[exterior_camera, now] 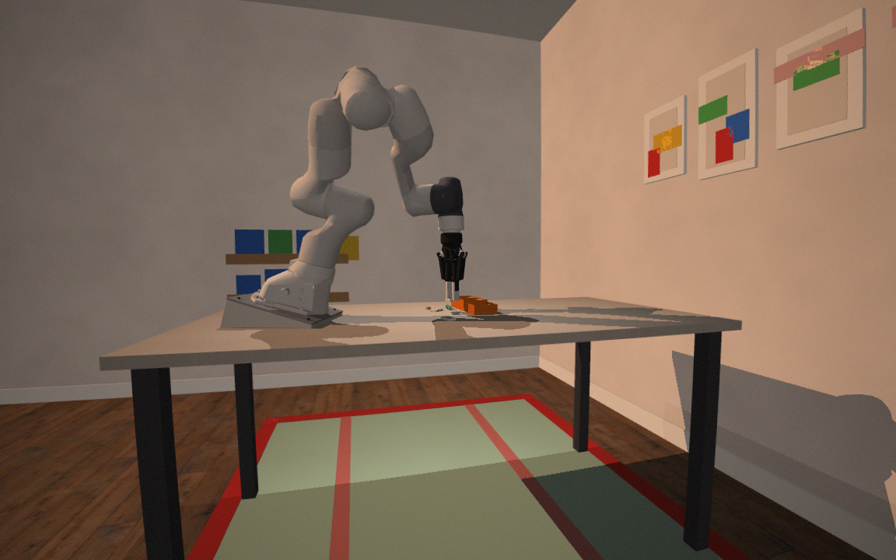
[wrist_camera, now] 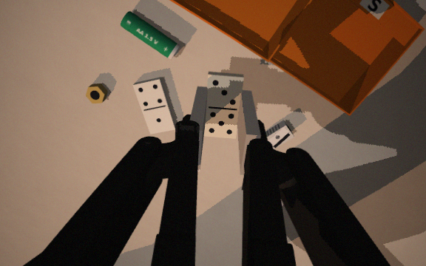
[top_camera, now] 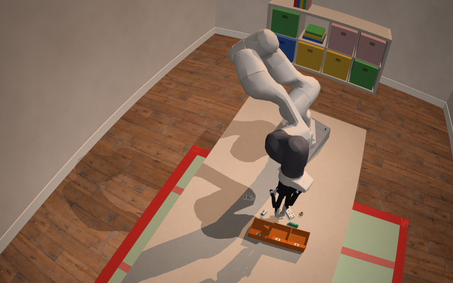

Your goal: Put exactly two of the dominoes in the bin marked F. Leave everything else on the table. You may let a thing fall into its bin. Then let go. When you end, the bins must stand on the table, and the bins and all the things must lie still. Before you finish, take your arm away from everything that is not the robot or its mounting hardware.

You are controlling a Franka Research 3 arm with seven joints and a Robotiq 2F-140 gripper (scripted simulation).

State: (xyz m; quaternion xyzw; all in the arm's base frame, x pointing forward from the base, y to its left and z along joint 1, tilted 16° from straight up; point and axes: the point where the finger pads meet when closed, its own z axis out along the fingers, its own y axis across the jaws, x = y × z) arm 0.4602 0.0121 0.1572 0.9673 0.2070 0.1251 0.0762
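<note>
Right now my hand is 9 cm short of the orange three-compartment bin, 5 cm above it and 3 cm to the right of it. Also, from my hand: brass nut: 10 cm to the left, 7 cm below, 6 cm behind; then green battery: 7 cm to the left, 7 cm below, 1 cm ahead; then grey ribbed item: 7 cm to the right, 7 cm below, 1 cm behind.
</note>
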